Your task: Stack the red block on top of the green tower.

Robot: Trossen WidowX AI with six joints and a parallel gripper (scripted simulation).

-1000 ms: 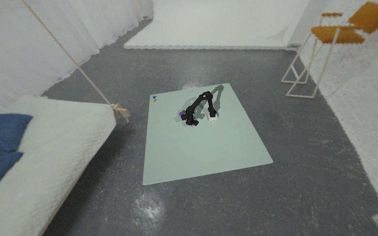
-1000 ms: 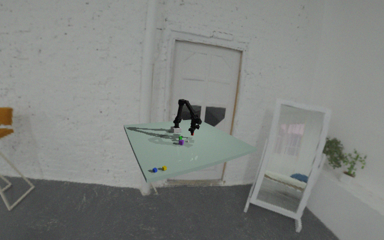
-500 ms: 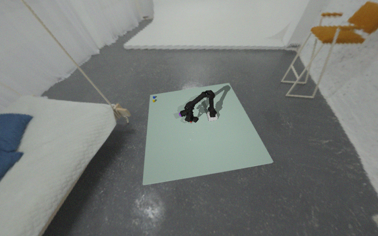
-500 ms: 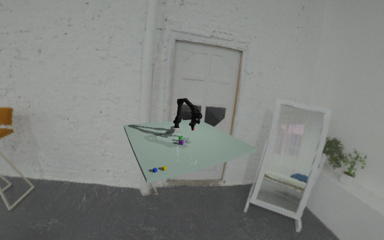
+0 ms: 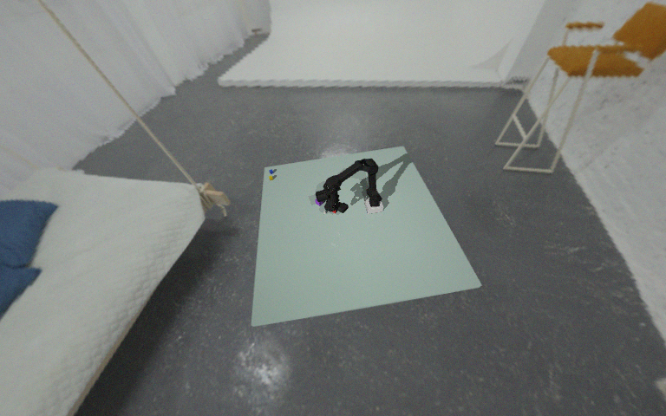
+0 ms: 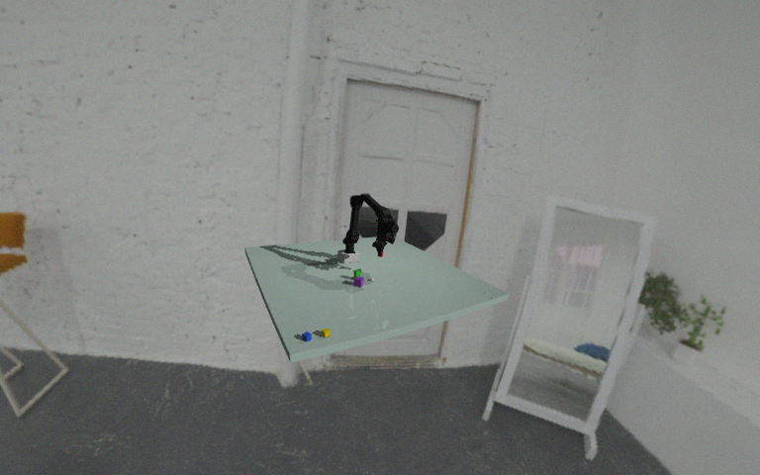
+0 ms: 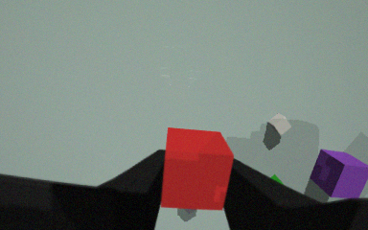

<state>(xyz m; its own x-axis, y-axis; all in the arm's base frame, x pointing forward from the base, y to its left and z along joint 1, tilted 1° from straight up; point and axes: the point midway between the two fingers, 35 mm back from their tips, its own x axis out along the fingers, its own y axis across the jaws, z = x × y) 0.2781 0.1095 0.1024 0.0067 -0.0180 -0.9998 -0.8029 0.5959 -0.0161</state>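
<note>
My gripper tip is now 17 cm to the left of the purple cube, 13 cm short of it and 11 cm above it. From my gripper tip the other things lie so: small grey cube: 12 cm below, 11 cm to the right, 5 cm behind; then red block: 1 cm above; then small white cube: 12 cm below, 9 cm ahead, 7 cm to the right.
</note>
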